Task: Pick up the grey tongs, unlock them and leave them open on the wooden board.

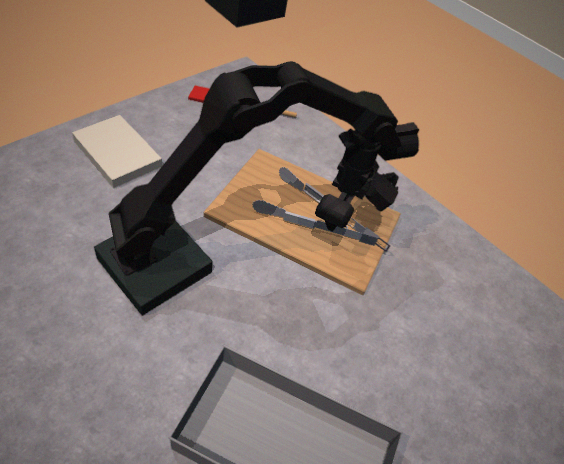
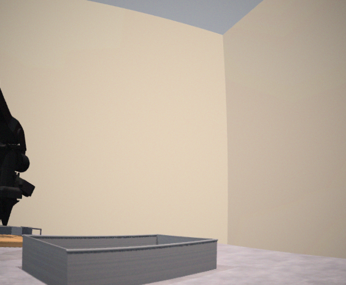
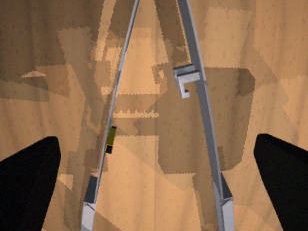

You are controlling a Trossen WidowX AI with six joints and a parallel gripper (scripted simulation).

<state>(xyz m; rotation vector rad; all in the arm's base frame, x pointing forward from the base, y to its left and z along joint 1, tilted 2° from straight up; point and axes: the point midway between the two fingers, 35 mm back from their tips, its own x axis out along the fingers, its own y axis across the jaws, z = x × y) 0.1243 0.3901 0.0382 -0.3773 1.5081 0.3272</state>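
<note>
The yellow lock piece is 2 cm to the left of my gripper tip, 1 cm below it and 1 cm behind it. Round my gripper tip: grey roasting tin: 35 cm to the right, 29 cm ahead, 2 cm below; wooden board: 6 cm behind, 4 cm below, 3 cm to the right; cream block: 42 cm behind, 29 cm to the right, 3 cm below.
</note>
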